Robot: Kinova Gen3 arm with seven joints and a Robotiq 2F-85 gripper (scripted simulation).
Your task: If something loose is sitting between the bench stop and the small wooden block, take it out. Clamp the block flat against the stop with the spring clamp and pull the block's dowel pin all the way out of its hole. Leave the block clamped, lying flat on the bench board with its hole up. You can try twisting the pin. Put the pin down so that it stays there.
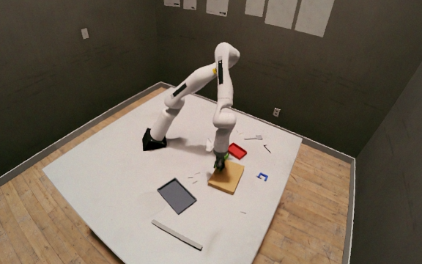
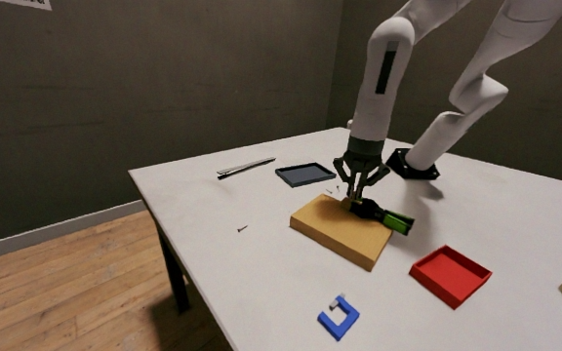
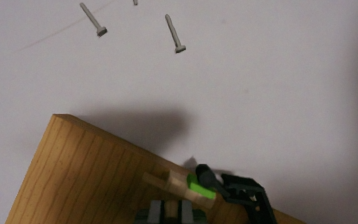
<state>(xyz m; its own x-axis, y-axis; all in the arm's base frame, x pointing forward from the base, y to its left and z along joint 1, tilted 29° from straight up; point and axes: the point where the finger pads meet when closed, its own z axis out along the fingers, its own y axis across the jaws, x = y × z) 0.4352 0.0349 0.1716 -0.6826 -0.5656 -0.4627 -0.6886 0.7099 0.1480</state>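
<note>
The dowel pin lies 2 cm below my hand. The rest, counted from my hand: grey tray: 26 cm to the right, 8 cm below, 4 cm behind; then red tray: 22 cm to the left, 8 cm below, 4 cm behind; then small wooden block: 4 cm below.
</note>
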